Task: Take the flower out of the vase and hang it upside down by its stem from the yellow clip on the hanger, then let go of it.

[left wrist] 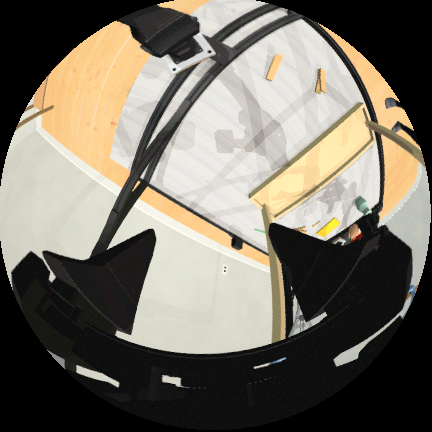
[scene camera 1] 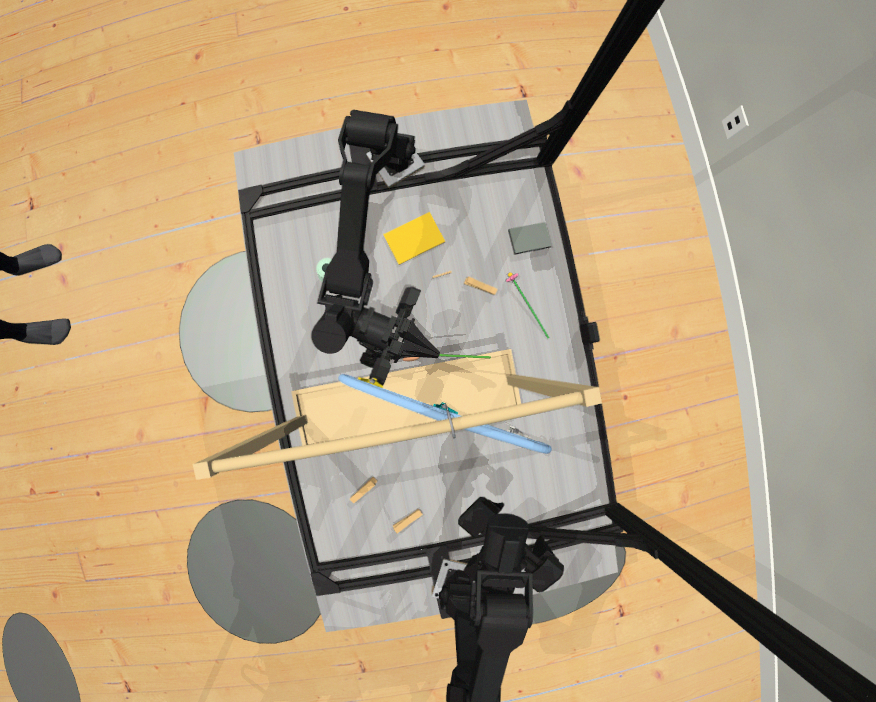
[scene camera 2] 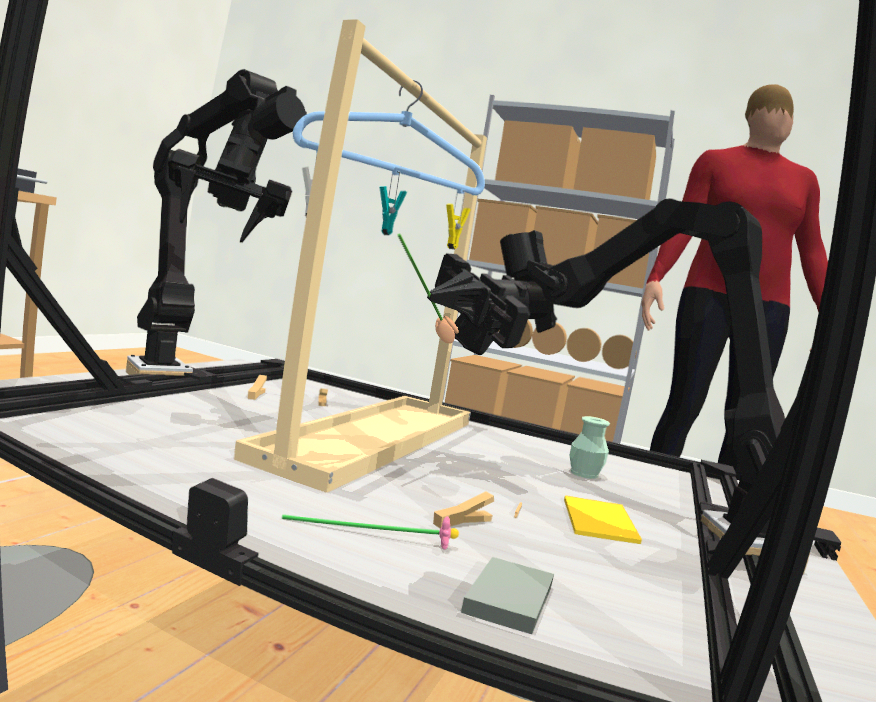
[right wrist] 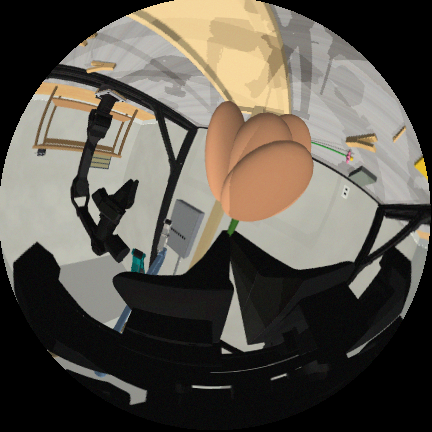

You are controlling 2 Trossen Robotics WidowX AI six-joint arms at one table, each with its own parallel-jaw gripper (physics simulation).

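Frame: origin at the left arm's base, x ahead, y left, z up, level; metres.
Where they show: left gripper, fingertip midpoint: [left wrist: 212, 231] [scene camera 2: 211, 231] [right wrist: 134, 179]; right gripper, fingertip midpoint: [scene camera 1: 439, 355] [scene camera 2: 429, 296] [right wrist: 227, 235]; left arm's base, link origin: [left wrist: 182, 48] [scene camera 1: 458, 583] [scene camera 2: 159, 361] [right wrist: 109, 97]; right arm's base, link origin: [scene camera 1: 395, 158].
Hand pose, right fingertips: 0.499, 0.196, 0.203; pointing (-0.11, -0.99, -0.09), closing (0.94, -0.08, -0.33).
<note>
Each offset is from my right fingertips to the top centre of the thing, as dx, dy, dz. "spot": to the spot under its first point.
My right gripper [scene camera 1: 439, 355] [scene camera 2: 431, 295] [right wrist: 227, 235] is shut on the green stem of the orange flower [scene camera 1: 467, 356] [scene camera 2: 446, 329] [right wrist: 267, 165]. The flower's head hangs down and its stem slants up and left in scene camera 2. The yellow clip {-0.075, +0.093, +0.113} [scene camera 1: 370, 381] [scene camera 2: 457, 225] hangs from the blue hanger [scene camera 1: 394, 394] [scene camera 2: 372, 116], above my right gripper in scene camera 2; stem and clip look apart. The green vase {+0.117, +0.277, -0.147} [scene camera 2: 588, 449] [left wrist: 362, 204] stands empty of the flower; the arm partly covers it in scene camera 1. My left gripper [left wrist: 212, 231] is open and empty, beyond the hanger.
A teal clip {-0.082, -0.023, +0.164} [scene camera 1: 446, 408] [scene camera 2: 392, 209] hangs beside the yellow one; a grey clip {-0.091, -0.159, +0.140} [scene camera 2: 307, 190] is partly behind the wooden stand's post {spot: +0.008, -0.187, +0.003} [scene camera 2: 310, 277]. A pink flower {+0.172, -0.177, -0.205} [scene camera 1: 530, 307] [scene camera 2: 365, 525], yellow slab {+0.251, +0.121, -0.230} [scene camera 1: 413, 238] [scene camera 2: 601, 519], grey block {+0.328, -0.139, -0.221} [scene camera 1: 529, 238] [scene camera 2: 508, 590] and wooden pieces lie on the table.
</note>
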